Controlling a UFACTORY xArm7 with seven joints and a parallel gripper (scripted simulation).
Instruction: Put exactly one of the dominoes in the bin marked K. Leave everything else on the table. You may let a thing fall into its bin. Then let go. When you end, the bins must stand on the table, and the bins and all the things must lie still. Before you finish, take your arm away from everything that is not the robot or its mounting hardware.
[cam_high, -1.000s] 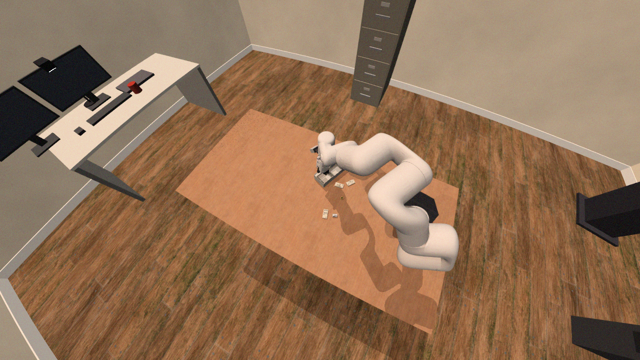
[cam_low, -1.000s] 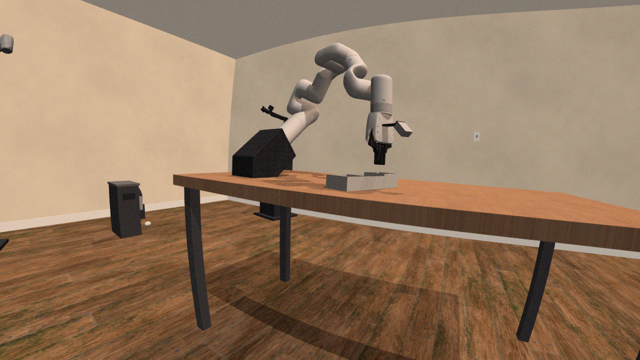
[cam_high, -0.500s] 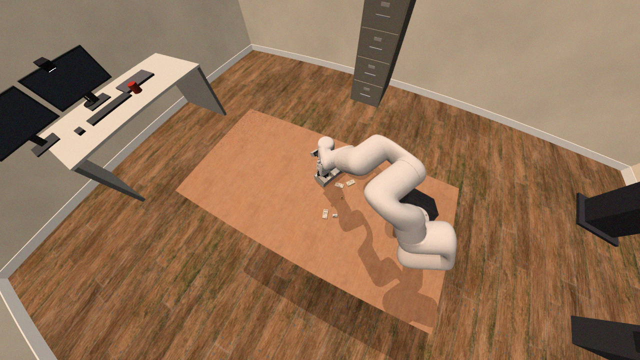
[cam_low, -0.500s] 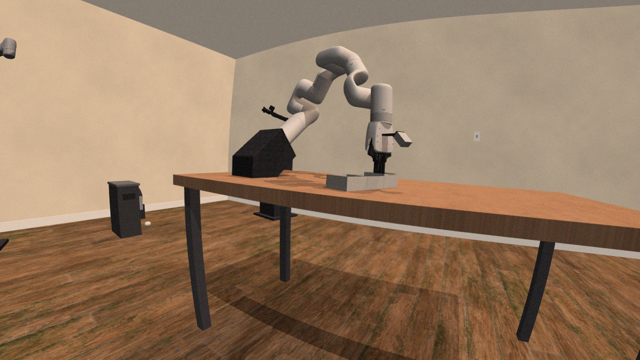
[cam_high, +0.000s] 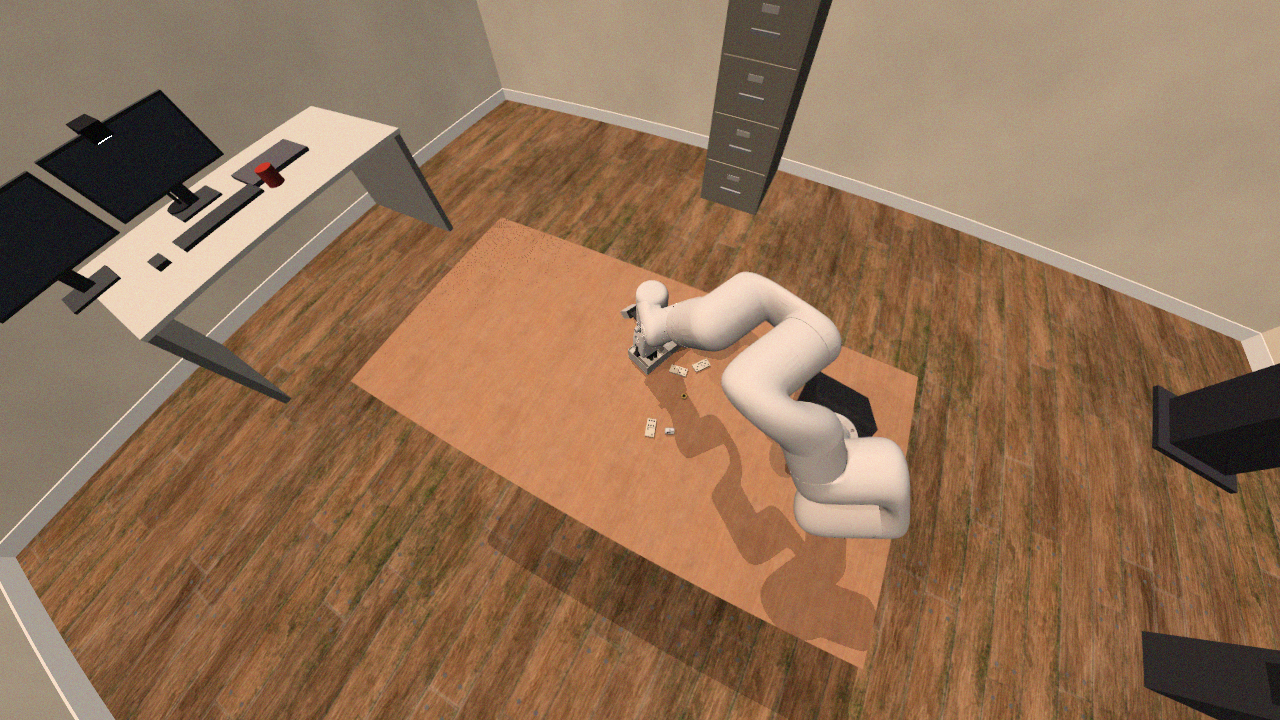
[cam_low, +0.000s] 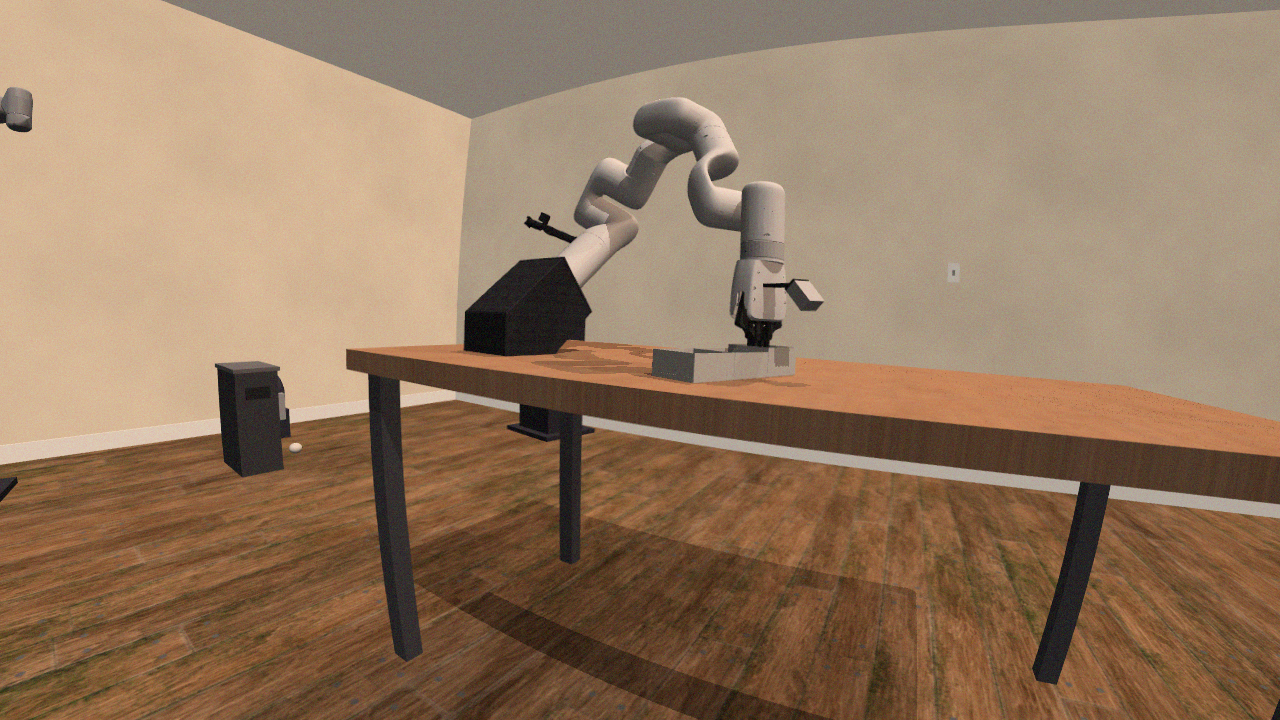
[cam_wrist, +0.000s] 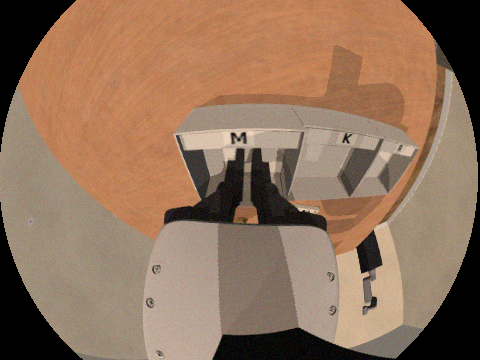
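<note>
Now: the domino 9 cm behind my hand, 1 cm to the right of it and 3 cm below it. The rest, counted from my hand: grey piece: 18 cm behind, 15 cm to the left, 3 cm below; ring: 15 cm behind, 4 cm to the left, 3 cm below.
</note>
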